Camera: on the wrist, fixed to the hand. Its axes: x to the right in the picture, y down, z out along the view.
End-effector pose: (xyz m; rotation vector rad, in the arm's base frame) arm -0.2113 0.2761 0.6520 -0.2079 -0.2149 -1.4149
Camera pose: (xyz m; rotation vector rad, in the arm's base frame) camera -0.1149 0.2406 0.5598 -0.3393 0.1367 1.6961
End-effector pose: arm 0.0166 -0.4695 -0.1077 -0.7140 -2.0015 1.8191
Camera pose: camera 0.0673 -0.3694 -0.1881 1.5050 -0.5008 -0.4064
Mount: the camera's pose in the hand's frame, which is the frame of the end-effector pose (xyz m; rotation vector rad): 0.0226 0.0917 -0.1007 -0.0496 -0.1837 3.1149
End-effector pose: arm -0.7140 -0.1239 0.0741 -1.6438 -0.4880 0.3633
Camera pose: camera -0.6343 -0.2065 -0.0026 0.6282 -1.9164 -1.9237
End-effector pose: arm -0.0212 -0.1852 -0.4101 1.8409 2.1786 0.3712
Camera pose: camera 0.0231 -0.1505 -0.2840 -2.2882 1.9088 -0.3244
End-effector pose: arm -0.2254 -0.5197 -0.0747 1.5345 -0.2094 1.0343
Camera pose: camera -0.3203 -0.4477 -0.0050 0.1654 1.7513 -1.3953
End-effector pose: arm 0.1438 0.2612 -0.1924 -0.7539 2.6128 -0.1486
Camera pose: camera 0.0397 0.3257 -0.1286 2.7314 0.7914 0.6993
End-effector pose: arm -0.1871 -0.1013 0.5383 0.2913 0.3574 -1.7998
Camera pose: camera -0.1030 -0.1038 0.4288 0.2150 -0.3155 1.2575
